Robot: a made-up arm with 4 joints.
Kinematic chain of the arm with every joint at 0, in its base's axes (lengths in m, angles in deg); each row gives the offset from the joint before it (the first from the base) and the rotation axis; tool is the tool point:
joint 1: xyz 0 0 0.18 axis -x
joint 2: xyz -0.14 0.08 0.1 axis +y
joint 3: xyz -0.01 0 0.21 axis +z
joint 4: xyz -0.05 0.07 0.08 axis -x
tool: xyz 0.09 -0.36 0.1
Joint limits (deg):
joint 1: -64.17..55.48
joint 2: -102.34..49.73
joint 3: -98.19..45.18
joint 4: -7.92..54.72
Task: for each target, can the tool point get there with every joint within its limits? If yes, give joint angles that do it. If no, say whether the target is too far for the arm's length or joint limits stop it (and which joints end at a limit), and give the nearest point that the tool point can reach.
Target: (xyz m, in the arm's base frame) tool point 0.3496 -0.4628 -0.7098
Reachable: no: too far | nearest point 0.1775 -0.3150 0.1038 | short by 0.845 m
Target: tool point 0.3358 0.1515 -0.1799
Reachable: no: joint limits stop it (at a limit: joint 1, joint 2, joint 3, joint 4) | nearest point 0.2685 -0.1737 0.1493 | short by 0.468 m
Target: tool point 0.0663 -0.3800 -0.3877
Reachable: no: joint limits stop it (at a limit: joint 1, joint 2, joint 4) | nearest point 0.1500 -0.3493 0.1075 | short by 0.503 m
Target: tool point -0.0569 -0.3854 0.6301
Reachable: yes | joints -22.94 11.84 -9.75 13.60
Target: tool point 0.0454 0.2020 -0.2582
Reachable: no: joint limits stop it (at a limit: joint 2, joint 3, joint 4) | nearest point -0.4047 0.1216 -0.0838 | short by 0.489 m
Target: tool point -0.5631 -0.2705 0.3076
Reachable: yes | joints -28.71 -83.81 14.07 7.47
